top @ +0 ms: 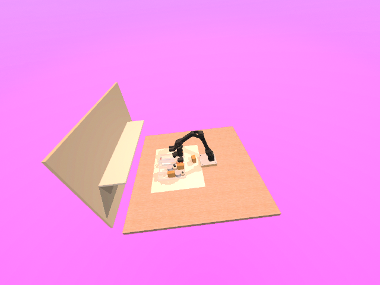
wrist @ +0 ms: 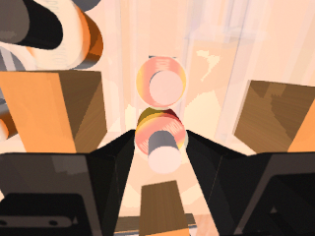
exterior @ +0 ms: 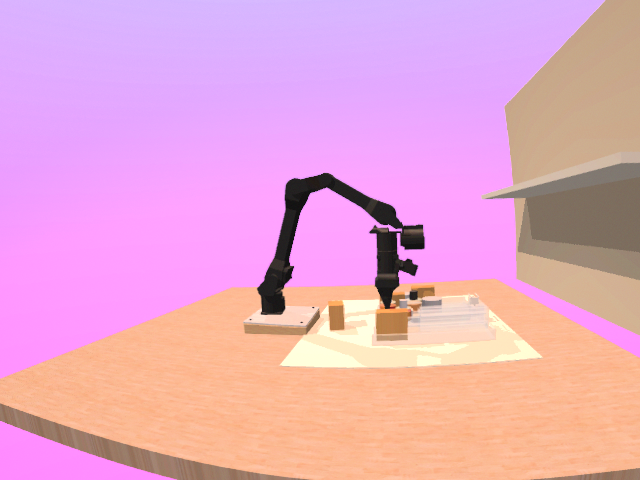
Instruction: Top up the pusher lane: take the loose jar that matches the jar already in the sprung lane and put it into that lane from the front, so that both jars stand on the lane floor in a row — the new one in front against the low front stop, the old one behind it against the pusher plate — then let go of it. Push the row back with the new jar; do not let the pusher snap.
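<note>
The block lies 14 cm behind my gripper tip, 1 cm to the left of it and 2 cm below it. From my gripper tip the other things lie so: shelf (50 cm ahead, 5 cm to the right, 32 cm above); then clear lane rack (14 cm ahead, 5 cm to the right, 3 cm below).
</note>
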